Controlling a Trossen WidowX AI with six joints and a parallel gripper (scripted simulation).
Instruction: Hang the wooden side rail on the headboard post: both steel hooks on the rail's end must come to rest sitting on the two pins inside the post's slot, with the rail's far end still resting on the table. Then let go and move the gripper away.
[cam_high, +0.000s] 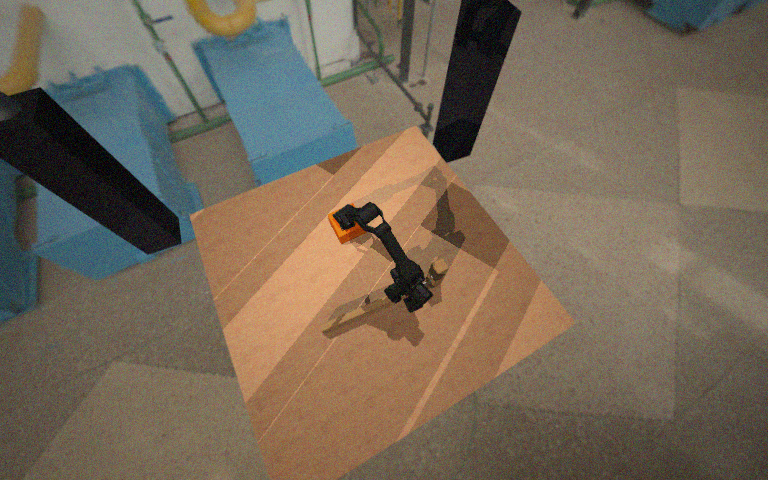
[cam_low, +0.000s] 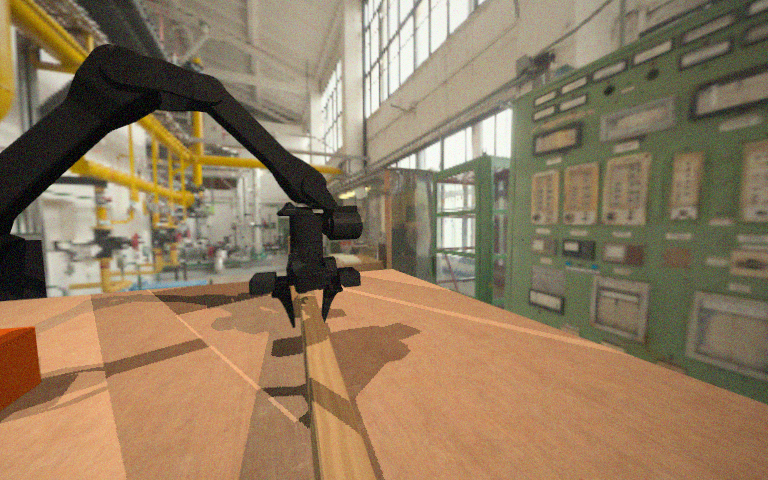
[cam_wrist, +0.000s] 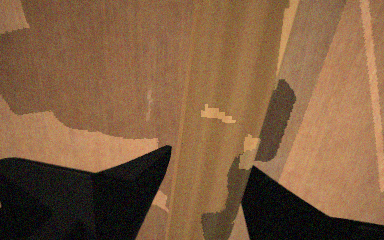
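Right now my gripper tip is 10 mm past the wooden headboard post, 140 mm to the right of it and 60 mm below it.
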